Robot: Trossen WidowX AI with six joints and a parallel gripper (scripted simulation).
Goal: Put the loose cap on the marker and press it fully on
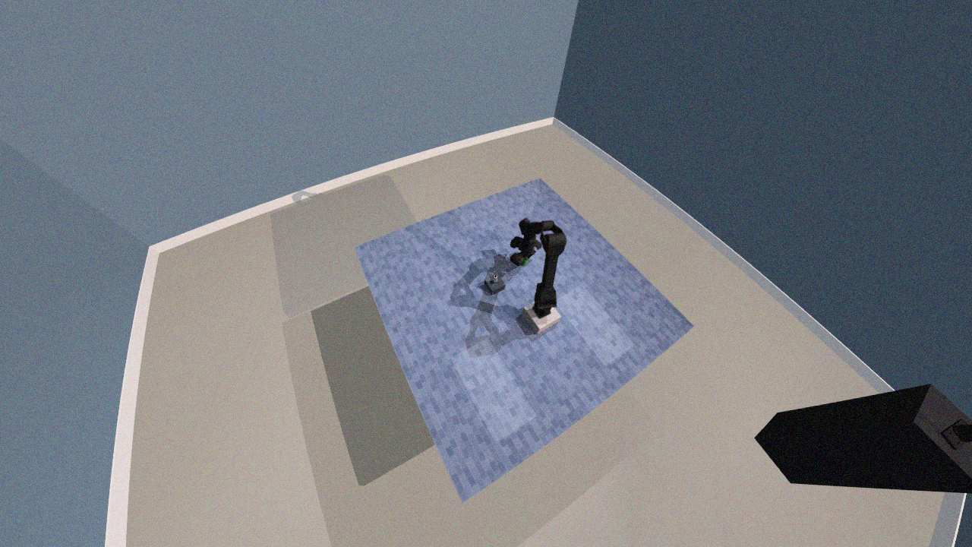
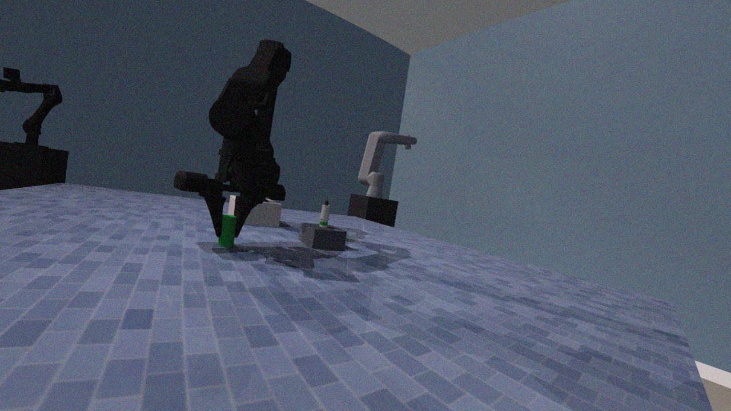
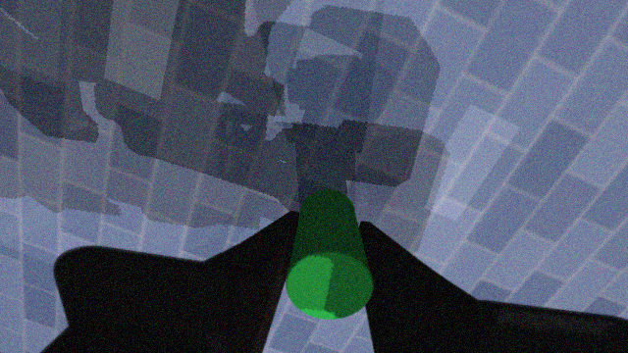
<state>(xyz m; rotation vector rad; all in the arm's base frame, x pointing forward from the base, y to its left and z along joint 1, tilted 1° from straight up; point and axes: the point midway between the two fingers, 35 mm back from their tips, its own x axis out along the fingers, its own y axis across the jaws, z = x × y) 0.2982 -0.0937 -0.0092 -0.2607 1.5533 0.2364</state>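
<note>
My gripper tip is 60 mm past the grey holder block and 210 mm to the right of it. The rest, counted from my gripper tip: green cap 10 mm above.
</note>
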